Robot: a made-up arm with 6 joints.
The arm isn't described. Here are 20 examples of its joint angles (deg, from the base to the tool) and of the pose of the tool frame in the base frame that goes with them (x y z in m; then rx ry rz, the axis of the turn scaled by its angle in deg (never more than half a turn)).
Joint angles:
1: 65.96 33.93 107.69 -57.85 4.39 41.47
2: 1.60 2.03 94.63 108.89 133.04 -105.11
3: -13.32 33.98 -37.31 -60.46 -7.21 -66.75
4: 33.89 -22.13 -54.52 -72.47 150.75 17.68
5: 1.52 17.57 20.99 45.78 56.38 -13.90
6: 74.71 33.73 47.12 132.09 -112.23 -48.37
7: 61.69 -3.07 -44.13 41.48 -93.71 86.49
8: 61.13 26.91 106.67 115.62 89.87 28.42
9: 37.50 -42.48 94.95 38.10 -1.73 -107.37
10: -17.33 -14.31 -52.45 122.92 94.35 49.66
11: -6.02 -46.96 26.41 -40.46 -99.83 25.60
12: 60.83 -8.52 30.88 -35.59 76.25 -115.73
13: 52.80 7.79 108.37 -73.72 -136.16 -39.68
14: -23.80 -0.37 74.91 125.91 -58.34 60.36
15: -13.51 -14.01 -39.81 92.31 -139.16 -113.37
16: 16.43 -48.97 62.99 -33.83 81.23 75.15
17: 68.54 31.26 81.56 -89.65 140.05 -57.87
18: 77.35 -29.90 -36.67 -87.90 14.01 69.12
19: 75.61 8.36 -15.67 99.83 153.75 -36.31
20: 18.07 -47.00 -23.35 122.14 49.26 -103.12
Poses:
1: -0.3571 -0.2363 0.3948 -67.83 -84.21 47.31
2: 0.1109 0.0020 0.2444 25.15 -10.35 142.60
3: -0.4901 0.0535 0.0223 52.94 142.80 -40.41
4: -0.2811 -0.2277 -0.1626 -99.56 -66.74 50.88
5: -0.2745 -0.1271 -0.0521 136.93 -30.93 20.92
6: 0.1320 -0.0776 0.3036 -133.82 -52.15 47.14
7: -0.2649 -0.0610 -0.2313 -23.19 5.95 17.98
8: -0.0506 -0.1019 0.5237 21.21 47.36 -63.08
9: 0.0872 0.1675 0.4185 70.90 69.33 49.00
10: -0.6507 -0.0110 0.3843 39.36 -78.99 -13.89
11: -0.1004 0.0160 -0.0704 -26.00 -15.76 78.64
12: 0.1100 -0.1052 0.2329 -6.31 102.69 1.56
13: -0.2554 -0.1065 0.6329 14.98 166.44 50.76
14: 0.0493 0.0363 0.1072 51.58 -48.11 -75.35
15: -0.6321 -0.1136 0.2629 87.17 57.93 121.11
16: 0.1598 0.0611 0.2443 -106.05 -21.15 -118.45
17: -0.2320 -0.2074 0.5116 23.14 89.90 32.66
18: 0.0302 -0.1784 0.0466 32.32 60.42 120.26
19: 0.0153 0.0239 -0.1785 -43.16 64.44 -144.89
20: -0.3605 -0.2066 -0.0473 154.01 64.08 -37.99
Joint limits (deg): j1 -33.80..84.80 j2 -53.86..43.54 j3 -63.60..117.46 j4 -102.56..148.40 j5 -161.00..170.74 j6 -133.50..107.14
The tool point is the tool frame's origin. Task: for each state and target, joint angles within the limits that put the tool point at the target. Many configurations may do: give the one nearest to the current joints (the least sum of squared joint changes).
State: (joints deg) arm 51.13 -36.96 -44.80 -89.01 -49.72 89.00
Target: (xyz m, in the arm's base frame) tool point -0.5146 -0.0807 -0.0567
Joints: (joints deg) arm 25.30 6.80 -63.60 -77.35 -70.87 89.88
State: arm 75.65 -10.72 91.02 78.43 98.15 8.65
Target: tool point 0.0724 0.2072 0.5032
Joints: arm 35.00 -41.23 117.46 64.26 140.89 25.46
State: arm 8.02 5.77 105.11 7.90 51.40 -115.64
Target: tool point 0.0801 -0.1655 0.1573
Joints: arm -6.41 8.49 77.51 13.51 54.66 -117.80
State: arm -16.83 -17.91 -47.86 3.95 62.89 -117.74
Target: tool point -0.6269 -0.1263 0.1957
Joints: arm -4.39 -0.36 -56.73 7.48 56.70 -121.04
